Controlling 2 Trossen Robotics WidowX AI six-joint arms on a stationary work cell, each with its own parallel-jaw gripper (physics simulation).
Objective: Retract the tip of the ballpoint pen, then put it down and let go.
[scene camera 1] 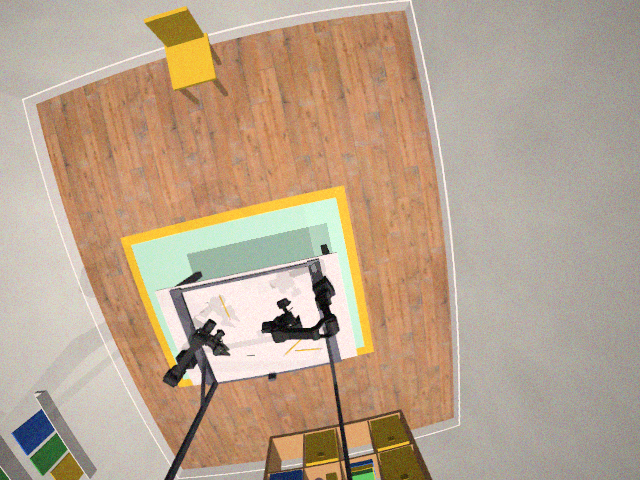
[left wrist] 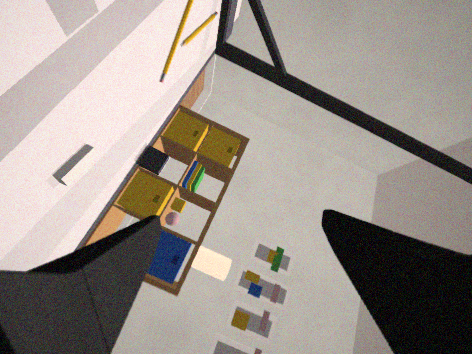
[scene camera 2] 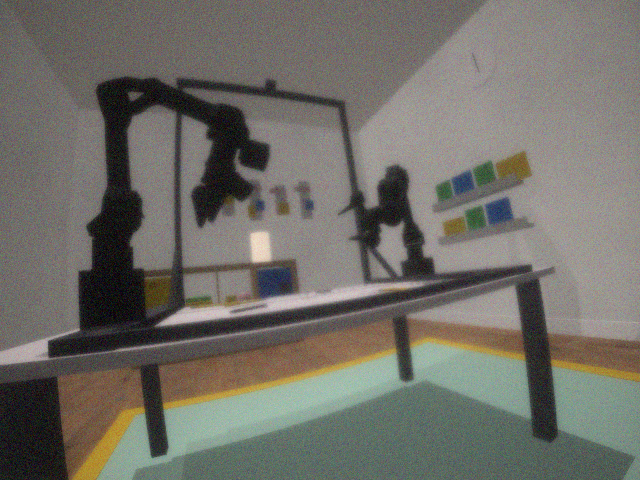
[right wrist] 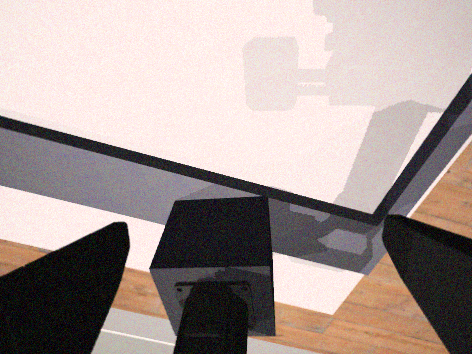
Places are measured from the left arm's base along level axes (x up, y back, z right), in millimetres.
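Where they show: left gripper, fingertip midpoint: (scene camera 1: 229, 352) (left wrist: 242, 220) (scene camera 2: 343, 226); right gripper, fingertip midpoint: (scene camera 1: 294, 308) (scene camera 2: 204, 225) (right wrist: 257, 230); right arm's base at its link origin: (scene camera 1: 324, 292) (right wrist: 216, 305).
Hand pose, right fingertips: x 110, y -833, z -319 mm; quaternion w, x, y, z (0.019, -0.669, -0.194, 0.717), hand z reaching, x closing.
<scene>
Things, the pixels of their top centre, and the offset from my right fingertips. Level surfaces: height alone.
- white table at its surface level: dx -198 mm
- stick at its top centre: (scene camera 2: 402, 287) (scene camera 1: 224, 307) dz -2, dx -189, dy +476 mm
- small grey-and-white item at its top centre: (left wrist: 81, 166) (scene camera 1: 250, 357) dz +395, dx -186, dy +405 mm
- black box at its top centre: (left wrist: 164, 165) (scene camera 2: 284, 282) (scene camera 1: 271, 379) dz +568, dx -140, dy +292 mm
Three thin yellow sticks lie on the white table (scene camera 1: 248, 372). One stick (scene camera 1: 224, 305) lies at the left. A longer one (scene camera 1: 293, 346) (left wrist: 175, 45) and a shorter one (scene camera 1: 308, 349) (left wrist: 199, 29) lie close together at the lower right. The shorter one has greyish ends. I cannot tell which is the ballpoint pen, nor whether a tip is out. My left gripper (scene camera 2: 345, 225) (left wrist: 242, 220) is open and empty, raised above the table's left part in scene camera 1. My right gripper (scene camera 2: 225, 212) (right wrist: 257, 230) is open and empty, high above the table, away from the sticks.
A small grey-and-white item (scene camera 1: 250, 355) (left wrist: 74, 162) lies near the table's front edge. A dark frame (scene camera 2: 261, 91) (left wrist: 350, 112) rises along that edge, with a black box (scene camera 1: 271, 376) (left wrist: 152, 160) at the edge. The right arm's black base (scene camera 2: 111, 299) (right wrist: 217, 225) stands on a rail.
</scene>
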